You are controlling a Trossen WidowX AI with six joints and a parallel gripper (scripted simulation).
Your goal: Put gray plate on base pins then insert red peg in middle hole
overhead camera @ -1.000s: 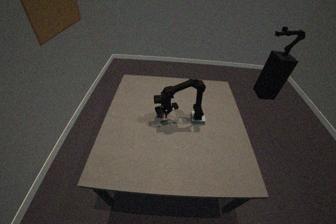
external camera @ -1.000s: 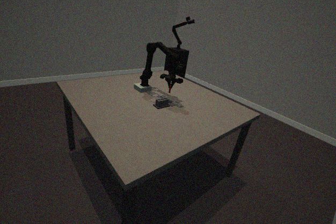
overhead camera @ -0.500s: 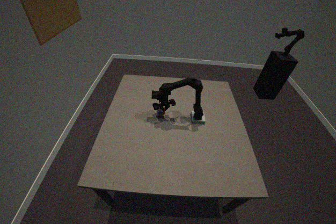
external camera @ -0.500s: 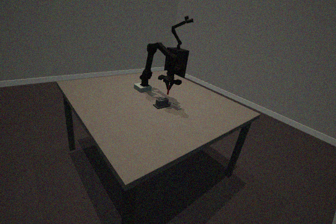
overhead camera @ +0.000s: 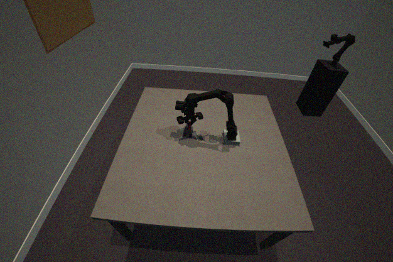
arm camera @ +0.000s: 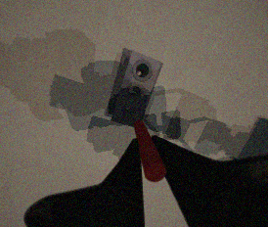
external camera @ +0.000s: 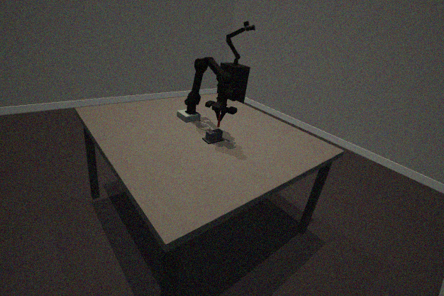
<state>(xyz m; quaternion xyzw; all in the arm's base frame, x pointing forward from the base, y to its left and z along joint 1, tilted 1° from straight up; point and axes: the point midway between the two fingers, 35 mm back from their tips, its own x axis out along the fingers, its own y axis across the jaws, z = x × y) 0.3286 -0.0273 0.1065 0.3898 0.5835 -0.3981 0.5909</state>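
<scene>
Now: gripper tip 10 mm short of the gray plate, 40 mm to the left of it and 70 mm above it. From my gripper tip the other things lie so: red peg: right at my gripper tip.
</scene>
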